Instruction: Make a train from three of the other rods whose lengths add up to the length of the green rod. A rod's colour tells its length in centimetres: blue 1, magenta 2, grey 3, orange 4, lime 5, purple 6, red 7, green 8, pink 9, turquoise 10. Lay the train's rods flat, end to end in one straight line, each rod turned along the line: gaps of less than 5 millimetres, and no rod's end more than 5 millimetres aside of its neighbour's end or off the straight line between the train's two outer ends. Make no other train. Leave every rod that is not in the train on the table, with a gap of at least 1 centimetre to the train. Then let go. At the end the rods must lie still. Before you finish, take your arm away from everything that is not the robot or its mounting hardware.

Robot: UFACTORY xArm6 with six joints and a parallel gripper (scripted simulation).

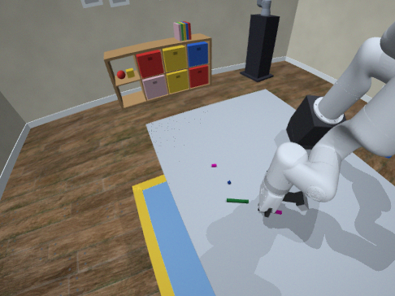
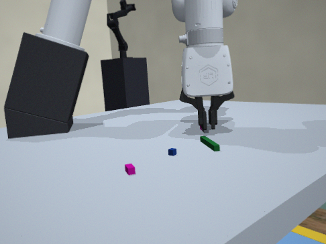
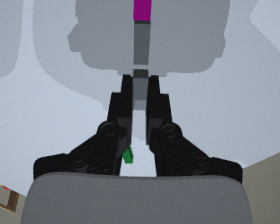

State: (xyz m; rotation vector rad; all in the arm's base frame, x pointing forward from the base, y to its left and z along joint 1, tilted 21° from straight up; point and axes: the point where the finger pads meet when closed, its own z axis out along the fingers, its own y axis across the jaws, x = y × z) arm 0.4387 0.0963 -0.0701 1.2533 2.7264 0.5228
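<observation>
Right now the green rod is 80 mm to the right of my hand, 50 mm ahead of it and 30 mm below it. From my hand the other things lie so: blue rod 160 mm to the right, 30 mm below, 20 mm ahead.
</observation>
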